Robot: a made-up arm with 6 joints.
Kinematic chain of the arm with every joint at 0, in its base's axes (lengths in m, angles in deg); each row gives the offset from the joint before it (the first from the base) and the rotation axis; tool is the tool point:
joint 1: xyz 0 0 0.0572 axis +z
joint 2: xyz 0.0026 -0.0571 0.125 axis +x
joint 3: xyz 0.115 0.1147 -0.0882 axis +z
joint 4: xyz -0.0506 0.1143 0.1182 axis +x
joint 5: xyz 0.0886 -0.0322 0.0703 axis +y
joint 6: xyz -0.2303 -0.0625 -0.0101 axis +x
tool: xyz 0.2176 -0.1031 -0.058
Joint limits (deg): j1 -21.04..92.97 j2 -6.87..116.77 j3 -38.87..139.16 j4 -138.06..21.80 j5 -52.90..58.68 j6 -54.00..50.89
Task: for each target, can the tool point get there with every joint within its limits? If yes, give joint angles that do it. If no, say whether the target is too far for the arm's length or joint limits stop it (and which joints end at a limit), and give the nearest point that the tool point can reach.
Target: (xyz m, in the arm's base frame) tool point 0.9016 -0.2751 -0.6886
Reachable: no: too far | nearest point 0.2613 -0.0797 0.0595 | short by 1.004 m
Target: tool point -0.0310 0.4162 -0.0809
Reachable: no: joint limits stop it (at a limit: joint 2, joint 4) | nearest point -0.0187 0.2517 0.1253 | short by 0.264 m
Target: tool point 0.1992 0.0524 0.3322
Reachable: yes | joints 30.47 35.87 52.58 -15.03 -5.67 -18.80
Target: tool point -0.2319 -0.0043 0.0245
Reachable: no: joint limits stop it (at a limit: joint 1, joint 2, joint 4, joint 6) | nearest point -0.1814 -0.0295 0.0675 | short by 0.071 m
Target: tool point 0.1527 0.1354 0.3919
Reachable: yes | joints 75.52 46.08 42.94 -33.18 -28.42 -25.20
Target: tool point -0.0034 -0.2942 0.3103
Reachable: yes | joints -7.79 82.07 118.60 -64.25 28.11 -28.37
